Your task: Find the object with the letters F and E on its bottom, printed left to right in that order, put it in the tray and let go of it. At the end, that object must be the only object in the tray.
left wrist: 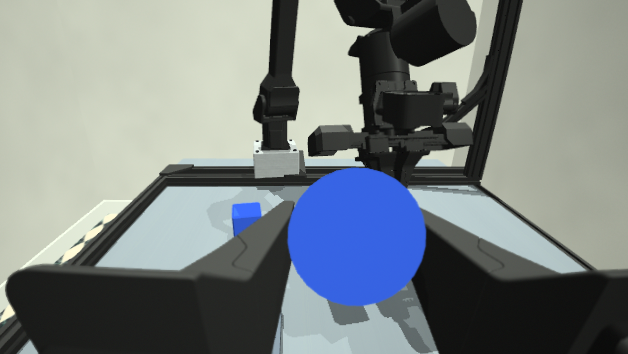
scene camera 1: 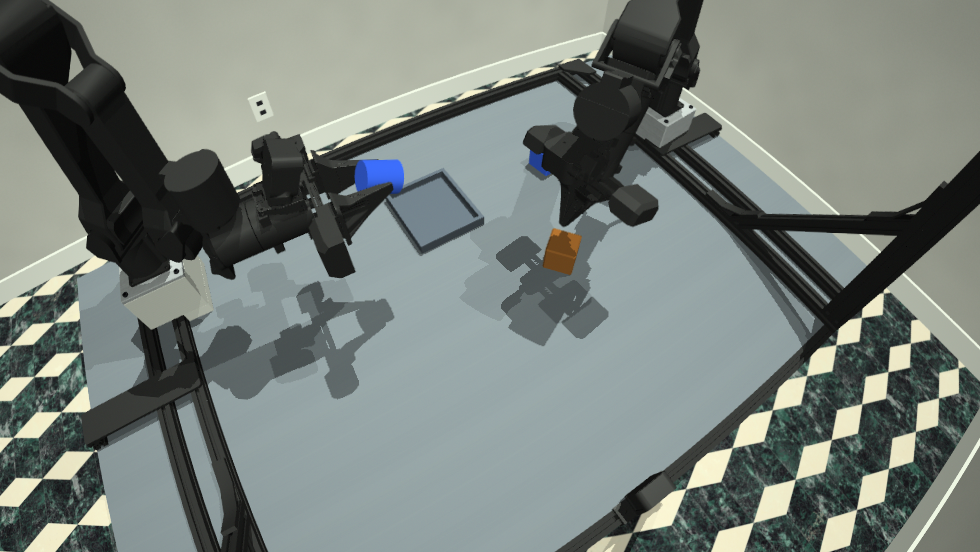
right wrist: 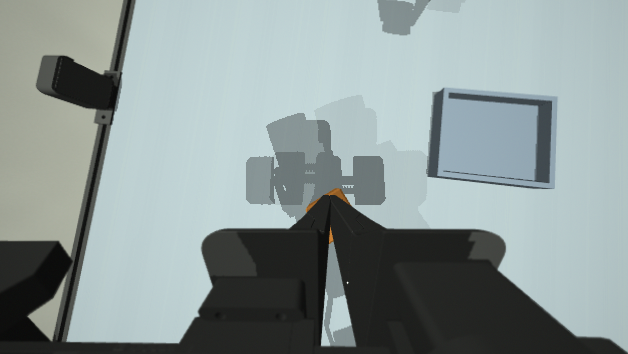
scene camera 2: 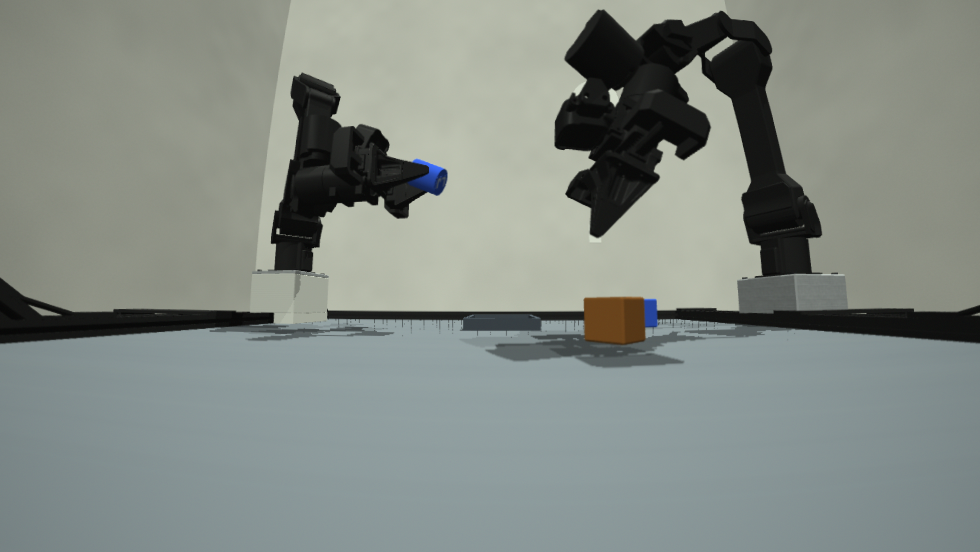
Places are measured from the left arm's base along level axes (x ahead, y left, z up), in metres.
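Pixels of known places: left gripper, fingertip midpoint: (left wrist: 345, 212) (scene camera 1: 386, 174) (scene camera 2: 433, 176); right gripper, fingertip midpoint: (scene camera 1: 563, 225) (right wrist: 329, 201) (scene camera 2: 595, 235); left arm's base, link origin: (scene camera 1: 148, 262) (scene camera 2: 292, 273); right arm's base, link origin: (left wrist: 275, 146) (scene camera 1: 661, 103) (scene camera 2: 787, 277).
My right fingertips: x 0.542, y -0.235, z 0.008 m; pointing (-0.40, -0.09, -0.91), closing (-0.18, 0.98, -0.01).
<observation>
Ahead of a thing's pixels: the offset from my right fingertips to its top centre. "spot": to the spot under its first point.
A blue cylinder @[dx -0.206, dy +0.088, dz +0.137 m] (scene camera 1: 379, 175) (scene camera 2: 433, 178) (left wrist: 357, 237) is held in the air, roughly level, by my left gripper (scene camera 1: 374, 179) (scene camera 2: 423, 182), which is shut on it. Pale marks show on its far end in scene camera 2, too small to read; the end facing the left wrist camera is plain. My right gripper (scene camera 1: 564, 222) (scene camera 2: 594, 234) (right wrist: 329, 201) is shut and empty, pointing down above an orange cube @[dx +0.020, dy +0.011, dz -0.062 m] (scene camera 1: 560, 253) (scene camera 2: 614, 320) (right wrist: 339, 193). A blue cube @[dx +0.116, dy +0.200, dz -0.062 m] (scene camera 1: 537, 163) (scene camera 2: 650, 312) (left wrist: 246, 215) stands on the table, partly hidden. The undersides of both cubes are hidden. The grey tray @[dx -0.108, dy +0.192, dz -0.089 m] (scene camera 1: 452, 236) (scene camera 2: 502, 322) (right wrist: 554, 140) is empty.
The tray lies between the two arms, to the left of the orange cube in scene camera 1. The blue cube is behind the right gripper there. Black frame rails (scene camera 1: 774, 222) border the table. A small camera mount @[spot: dx -0.094, dy -0.334, dz -0.052 m] (scene camera 1: 648, 493) (right wrist: 75, 82) sits on one rail.
</observation>
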